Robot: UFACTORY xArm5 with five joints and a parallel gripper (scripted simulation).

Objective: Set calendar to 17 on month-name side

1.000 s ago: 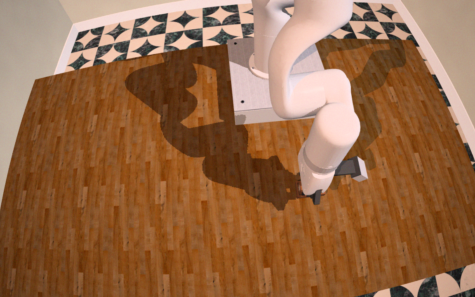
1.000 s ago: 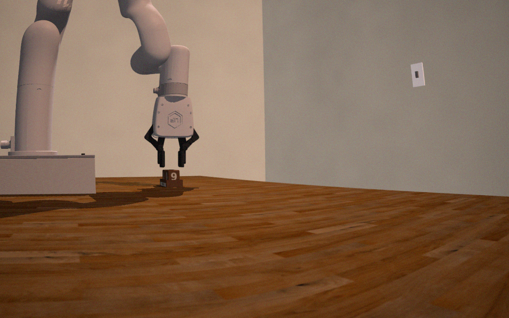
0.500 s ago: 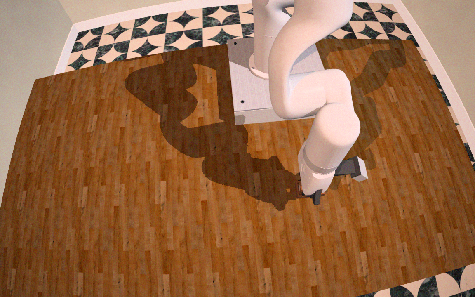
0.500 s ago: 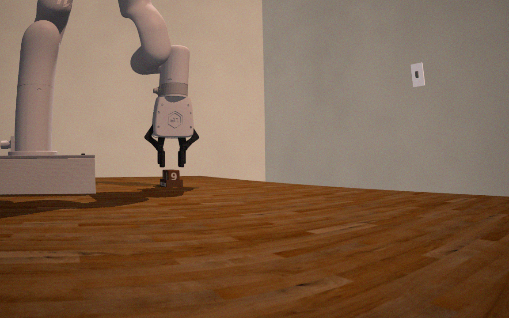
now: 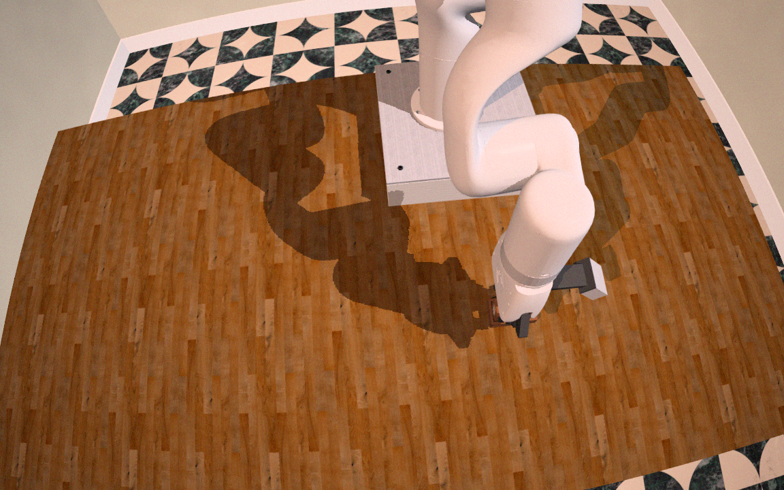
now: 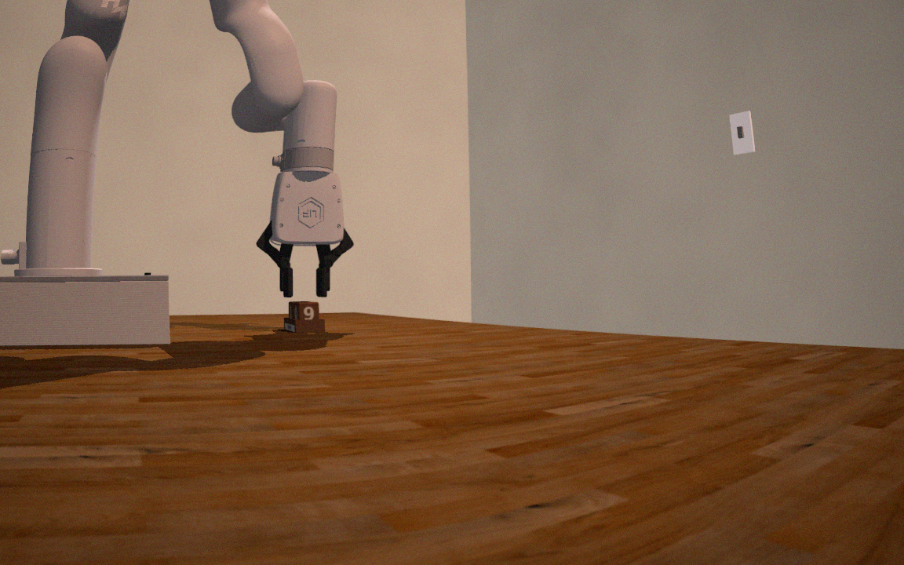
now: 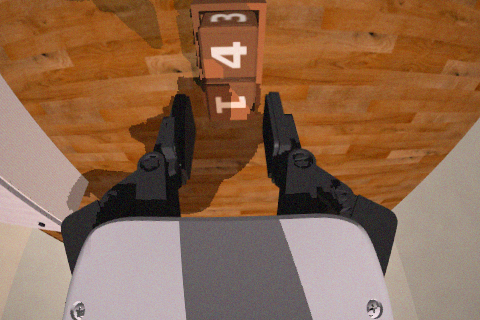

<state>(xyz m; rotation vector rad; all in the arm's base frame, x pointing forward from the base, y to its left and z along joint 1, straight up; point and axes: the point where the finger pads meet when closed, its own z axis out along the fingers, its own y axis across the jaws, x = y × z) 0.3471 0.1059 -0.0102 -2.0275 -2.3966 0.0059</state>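
The brown tray lies 20 mm to the left of my hand and 60 mm below it.
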